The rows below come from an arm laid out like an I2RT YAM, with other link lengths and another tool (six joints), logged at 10 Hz.
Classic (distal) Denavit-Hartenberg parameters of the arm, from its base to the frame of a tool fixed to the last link. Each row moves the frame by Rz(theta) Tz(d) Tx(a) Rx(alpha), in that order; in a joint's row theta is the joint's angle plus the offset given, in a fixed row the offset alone. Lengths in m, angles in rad.
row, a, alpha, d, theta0
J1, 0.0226, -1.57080, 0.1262, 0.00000
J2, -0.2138, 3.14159, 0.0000, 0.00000
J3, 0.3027, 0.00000, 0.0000, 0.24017
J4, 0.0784, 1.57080, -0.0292, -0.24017
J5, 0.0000, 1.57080, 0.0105, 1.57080
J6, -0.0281, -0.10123, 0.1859, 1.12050
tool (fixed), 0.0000, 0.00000, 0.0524, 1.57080
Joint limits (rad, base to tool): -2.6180..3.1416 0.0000..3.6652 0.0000..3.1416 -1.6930..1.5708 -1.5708..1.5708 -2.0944..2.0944
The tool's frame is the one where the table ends.
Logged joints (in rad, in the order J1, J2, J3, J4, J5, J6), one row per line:
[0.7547, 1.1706, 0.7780, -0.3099, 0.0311, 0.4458]
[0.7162, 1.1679, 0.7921, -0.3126, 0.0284, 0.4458]
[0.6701, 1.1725, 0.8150, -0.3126, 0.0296, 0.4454]
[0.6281, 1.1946, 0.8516, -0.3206, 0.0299, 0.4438]
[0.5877, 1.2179, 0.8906, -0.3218, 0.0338, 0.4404]
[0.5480, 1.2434, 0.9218, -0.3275, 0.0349, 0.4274]
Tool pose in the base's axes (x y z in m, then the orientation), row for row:
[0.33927, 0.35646, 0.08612, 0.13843, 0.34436, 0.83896, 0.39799]
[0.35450, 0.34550, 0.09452, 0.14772, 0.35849, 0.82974, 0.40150]
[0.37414, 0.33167, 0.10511, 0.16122, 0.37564, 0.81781, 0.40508]
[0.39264, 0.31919, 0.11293, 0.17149, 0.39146, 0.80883, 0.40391]
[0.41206, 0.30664, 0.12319, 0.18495, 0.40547, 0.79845, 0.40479]
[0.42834, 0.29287, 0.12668, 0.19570, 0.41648, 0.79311, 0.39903]
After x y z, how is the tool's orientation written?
As a quaternion, w x y z.
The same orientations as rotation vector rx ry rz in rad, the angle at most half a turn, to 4 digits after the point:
[0.9958, 2.4260, 1.1509]
[1.0312, 2.3868, 1.1550]
[1.0725, 2.3349, 1.1565]
[1.1113, 2.2962, 1.1467]
[1.1427, 2.2502, 1.1408]
[1.1669, 2.2222, 1.1180]

